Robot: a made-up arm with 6 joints. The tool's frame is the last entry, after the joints.
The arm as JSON. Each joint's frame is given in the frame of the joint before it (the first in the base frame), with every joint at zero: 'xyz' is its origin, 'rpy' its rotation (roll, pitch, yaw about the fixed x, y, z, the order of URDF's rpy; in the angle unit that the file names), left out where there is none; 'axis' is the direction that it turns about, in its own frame. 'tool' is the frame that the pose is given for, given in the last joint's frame.
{
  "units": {
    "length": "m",
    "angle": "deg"
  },
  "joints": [
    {
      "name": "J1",
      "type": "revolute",
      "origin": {
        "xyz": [
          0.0,
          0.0,
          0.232
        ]
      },
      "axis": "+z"
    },
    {
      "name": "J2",
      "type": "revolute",
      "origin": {
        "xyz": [
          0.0,
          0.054,
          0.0
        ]
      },
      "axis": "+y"
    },
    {
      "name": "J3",
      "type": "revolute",
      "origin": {
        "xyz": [
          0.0,
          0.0,
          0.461
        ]
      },
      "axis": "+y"
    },
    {
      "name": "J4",
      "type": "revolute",
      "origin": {
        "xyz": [
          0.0,
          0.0,
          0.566
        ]
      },
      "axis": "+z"
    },
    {
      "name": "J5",
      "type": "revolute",
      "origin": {
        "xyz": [
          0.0,
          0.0,
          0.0
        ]
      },
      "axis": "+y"
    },
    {
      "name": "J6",
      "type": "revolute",
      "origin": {
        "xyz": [
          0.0,
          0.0,
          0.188
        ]
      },
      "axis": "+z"
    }
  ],
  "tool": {
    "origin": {
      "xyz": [
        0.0,
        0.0,
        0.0
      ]
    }
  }
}
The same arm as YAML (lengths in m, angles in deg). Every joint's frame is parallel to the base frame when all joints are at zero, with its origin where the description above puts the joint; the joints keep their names.
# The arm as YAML. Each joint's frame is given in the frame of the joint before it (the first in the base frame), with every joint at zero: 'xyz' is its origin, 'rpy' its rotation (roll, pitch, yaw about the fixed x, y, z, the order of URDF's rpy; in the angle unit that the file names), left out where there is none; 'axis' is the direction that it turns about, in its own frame. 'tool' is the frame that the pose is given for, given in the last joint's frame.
units:
  length: m
  angle: deg
joints:
  - name: J1
    type: revolute
    origin:
      xyz: [0.0, 0.0, 0.232]
    axis: [0.0, 0.0, 1.0]
  - name: J2
    type: revolute
    origin:
      xyz: [0.0, 0.054, 0.0]
    axis: [0.0, 1.0, 0.0]
  - name: J3
    type: revolute
    origin:
      xyz: [0.0, 0.0, 0.461]
    axis: [0.0, 1.0, 0.0]
  - name: J4
    type: revolute
    origin:
      xyz: [0.0, 0.0, 0.566]
    axis: [0.0, 0.0, 1.0]
  - name: J5
    type: revolute
    origin:
      xyz: [0.0, 0.0, 0.0]
    axis: [0.0, 1.0, 0.0]
  - name: J6
    type: revolute
    origin:
      xyz: [0.0, 0.0, 0.188]
    axis: [0.0, 0.0, 1.0]
tool:
  origin:
    xyz: [0.0, 0.0, 0.0]

